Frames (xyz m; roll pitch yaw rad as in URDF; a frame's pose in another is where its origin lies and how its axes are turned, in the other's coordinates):
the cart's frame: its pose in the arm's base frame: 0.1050 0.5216 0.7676 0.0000 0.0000 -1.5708
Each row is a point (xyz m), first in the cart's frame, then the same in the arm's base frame.
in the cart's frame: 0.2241 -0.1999 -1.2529
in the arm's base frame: -0.0949 0.2975 -0.4853
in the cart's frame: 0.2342 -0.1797 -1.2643
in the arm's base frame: -0.0747 0.2874 -0.4967
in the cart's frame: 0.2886 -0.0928 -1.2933
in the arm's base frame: 0.0122 0.2330 -0.5257
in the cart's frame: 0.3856 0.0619 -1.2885
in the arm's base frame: 0.1669 0.1360 -0.5209
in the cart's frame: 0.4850 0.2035 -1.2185
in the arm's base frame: 0.3085 0.0366 -0.4509
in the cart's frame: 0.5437 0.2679 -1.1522
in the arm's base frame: 0.3729 -0.0221 -0.3846
